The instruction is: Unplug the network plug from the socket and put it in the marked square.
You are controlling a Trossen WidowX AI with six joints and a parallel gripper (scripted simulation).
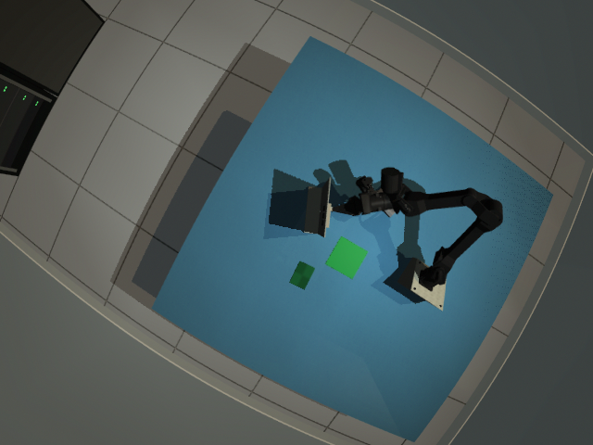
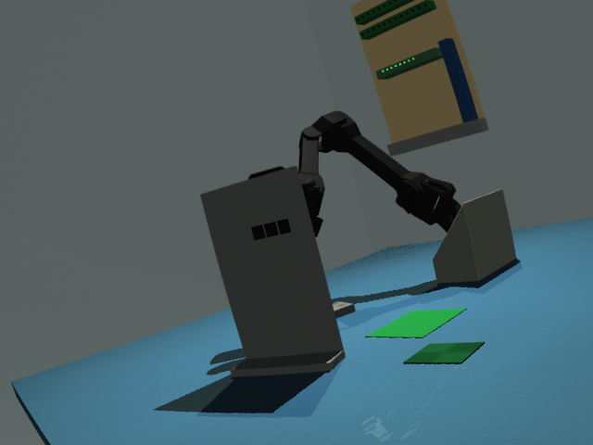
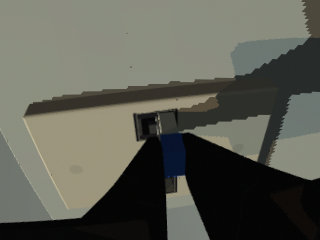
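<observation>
My gripper tip is 160 mm past the bright green square, 100 mm to the right of it and 200 mm above it. Also, from my gripper tip: grey plate: 170 mm behind, 160 mm to the right, 190 mm below; then upright panel: 20 mm ahead, 20 mm to the left, 70 mm below; then network plug: right at my gripper tip.
</observation>
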